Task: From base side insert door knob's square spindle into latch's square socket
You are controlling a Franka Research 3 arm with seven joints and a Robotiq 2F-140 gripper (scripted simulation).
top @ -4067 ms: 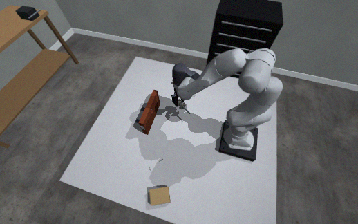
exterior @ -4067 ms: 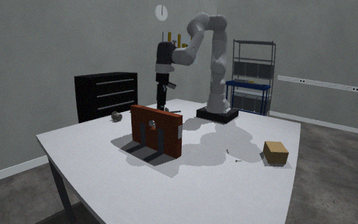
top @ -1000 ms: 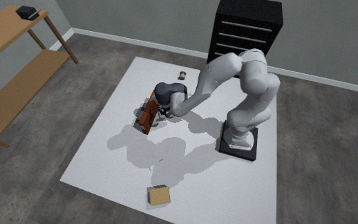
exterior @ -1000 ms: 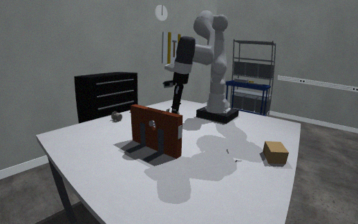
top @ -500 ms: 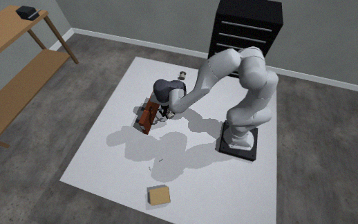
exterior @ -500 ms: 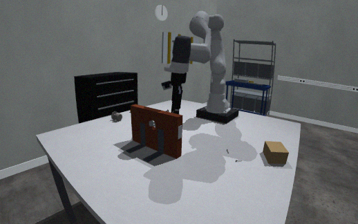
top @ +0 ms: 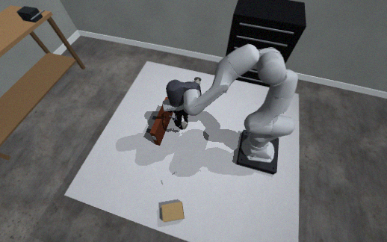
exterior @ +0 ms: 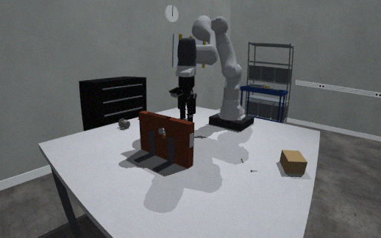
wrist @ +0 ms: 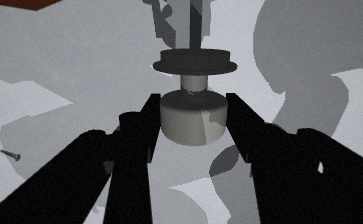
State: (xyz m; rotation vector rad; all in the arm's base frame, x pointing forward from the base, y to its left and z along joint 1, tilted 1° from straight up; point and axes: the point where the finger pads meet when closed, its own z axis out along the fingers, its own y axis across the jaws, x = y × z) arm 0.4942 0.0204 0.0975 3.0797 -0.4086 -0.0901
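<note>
Right now the grey door knob is 30 mm ahead of my hand, 10 mm to the right of it and 20 mm below it. The rest, counted from my hand: cardboard box 130 mm behind, 530 mm to the left, 120 mm below; orange-handled screwdriver 150 mm behind, 510 mm to the right, 140 mm below; red-brown wooden door block 160 mm ahead, 10 mm to the left, 40 mm below.
</note>
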